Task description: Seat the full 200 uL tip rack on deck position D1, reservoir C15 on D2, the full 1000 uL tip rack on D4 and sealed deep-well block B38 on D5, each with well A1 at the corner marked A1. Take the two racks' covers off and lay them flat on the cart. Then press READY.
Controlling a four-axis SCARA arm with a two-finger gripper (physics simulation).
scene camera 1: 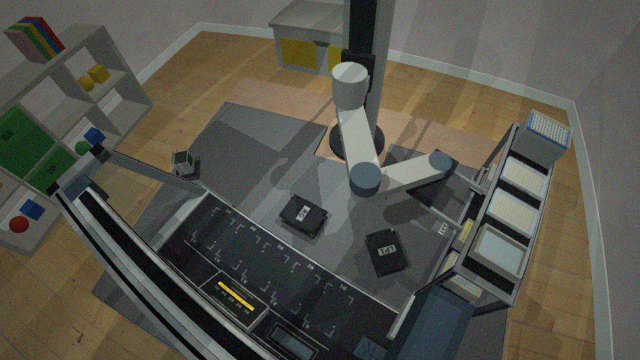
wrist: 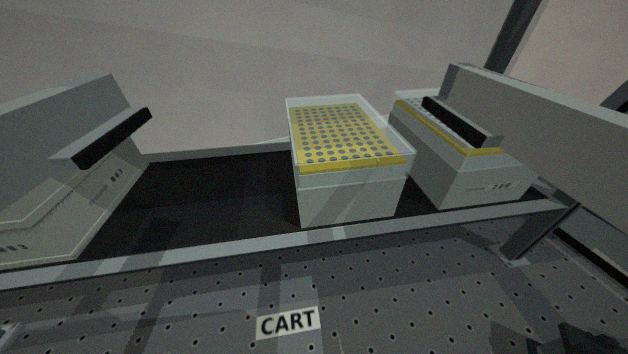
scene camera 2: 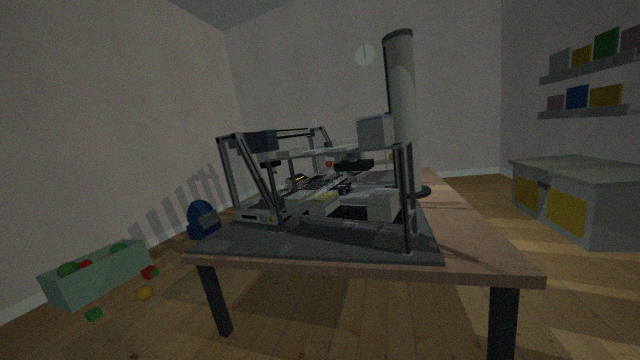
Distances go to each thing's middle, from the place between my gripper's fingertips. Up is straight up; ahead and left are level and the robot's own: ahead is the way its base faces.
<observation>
Now: hand 30 mm past the CART label (wrist: 268, 326), 30 mm to the left of it and 220 mm above it. Round my hand: black plate marked LP1 (scene camera 1: 385, 247): 140 mm ahead, 220 mm to the right, 170 mm below; then greyish tray (scene camera 1: 497, 251): 180 mm ahead, 20 mm to the left, 150 mm above.
</observation>
